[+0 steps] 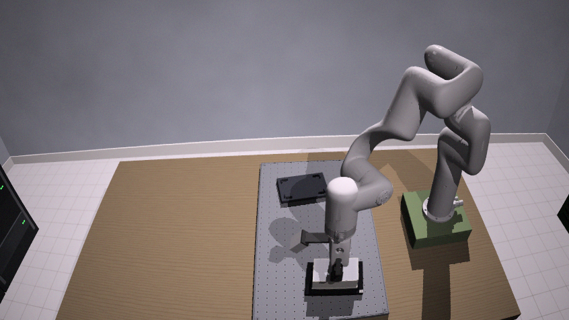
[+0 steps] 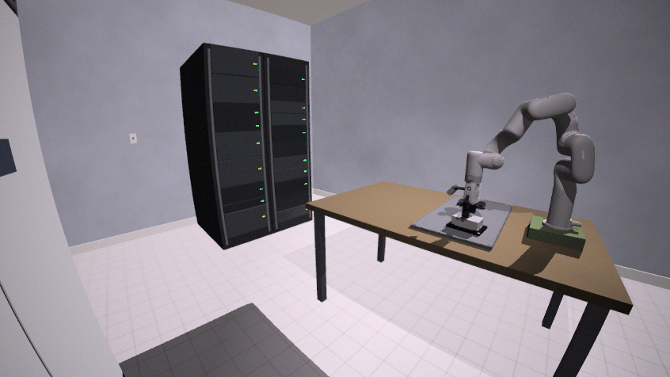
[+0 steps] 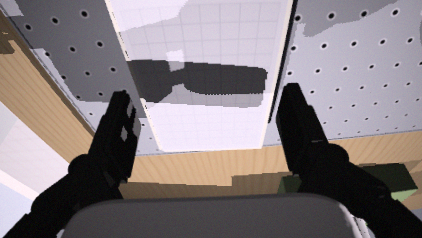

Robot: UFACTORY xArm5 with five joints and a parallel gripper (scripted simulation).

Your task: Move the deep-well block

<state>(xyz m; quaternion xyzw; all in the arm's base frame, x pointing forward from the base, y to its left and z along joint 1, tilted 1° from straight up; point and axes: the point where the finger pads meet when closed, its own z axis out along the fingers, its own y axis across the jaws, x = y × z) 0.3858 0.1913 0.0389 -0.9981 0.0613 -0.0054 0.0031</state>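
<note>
Right now my hand is 4 cm above the white deep-well block.
</note>
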